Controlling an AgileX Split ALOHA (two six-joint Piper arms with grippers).
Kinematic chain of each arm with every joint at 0, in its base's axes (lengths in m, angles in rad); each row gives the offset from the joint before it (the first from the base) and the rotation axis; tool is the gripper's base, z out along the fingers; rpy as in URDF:
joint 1: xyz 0 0 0.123 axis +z
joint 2: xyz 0 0 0 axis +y
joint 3: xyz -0.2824 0 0.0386 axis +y
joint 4: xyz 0.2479 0 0.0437 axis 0.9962 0 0.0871
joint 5: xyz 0 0 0 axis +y
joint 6: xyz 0.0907 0 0.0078 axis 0.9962 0 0.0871
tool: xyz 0 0 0 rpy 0 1.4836 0
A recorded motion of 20 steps. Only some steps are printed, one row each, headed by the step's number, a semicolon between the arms.
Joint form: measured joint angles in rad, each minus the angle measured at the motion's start. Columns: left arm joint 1, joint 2, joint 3, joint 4, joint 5, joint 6; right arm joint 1, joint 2, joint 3, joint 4, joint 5, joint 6.
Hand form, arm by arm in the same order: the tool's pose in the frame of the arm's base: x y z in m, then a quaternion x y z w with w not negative. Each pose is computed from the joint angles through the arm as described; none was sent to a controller.
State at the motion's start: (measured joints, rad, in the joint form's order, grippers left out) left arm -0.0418 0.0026 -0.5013 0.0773 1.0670 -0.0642; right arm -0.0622 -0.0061 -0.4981 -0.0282 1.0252 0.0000
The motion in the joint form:
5: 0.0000 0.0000 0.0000 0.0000 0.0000 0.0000; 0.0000 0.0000 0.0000 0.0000 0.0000 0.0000
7: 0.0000 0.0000 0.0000 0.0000 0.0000 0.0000; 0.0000 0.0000 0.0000 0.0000 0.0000 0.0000
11: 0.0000 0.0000 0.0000 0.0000 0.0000 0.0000; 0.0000 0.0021 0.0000 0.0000 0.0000 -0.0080
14: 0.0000 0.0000 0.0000 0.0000 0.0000 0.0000; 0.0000 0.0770 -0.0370 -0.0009 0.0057 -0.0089
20: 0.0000 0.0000 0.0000 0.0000 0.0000 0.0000; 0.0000 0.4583 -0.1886 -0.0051 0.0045 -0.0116
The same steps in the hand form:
5: -0.0047 0.0064 0.2772 -0.01116 0.85450 0.01112 0.51922; -0.0043 -0.0019 0.2795 0.02652 0.84221 -0.03083 0.53761
7: -0.0047 0.0064 0.2772 -0.01116 0.85450 0.01112 0.51922; -0.0043 -0.0019 0.2795 0.02652 0.84221 -0.03083 0.53761
11: -0.0047 0.0064 0.2772 -0.01116 0.85450 0.01112 0.51922; -0.0040 -0.0020 0.2796 0.02316 0.84287 -0.03295 0.53660
14: -0.0047 0.0064 0.2772 -0.01116 0.85450 0.01112 0.51922; 0.0037 -0.0025 0.2895 0.02286 0.85440 -0.03298 0.51807
20: -0.0047 0.0064 0.2772 -0.01116 0.85450 0.01112 0.51922; 0.0626 -0.0065 0.3220 0.02115 0.90801 -0.03196 0.41719

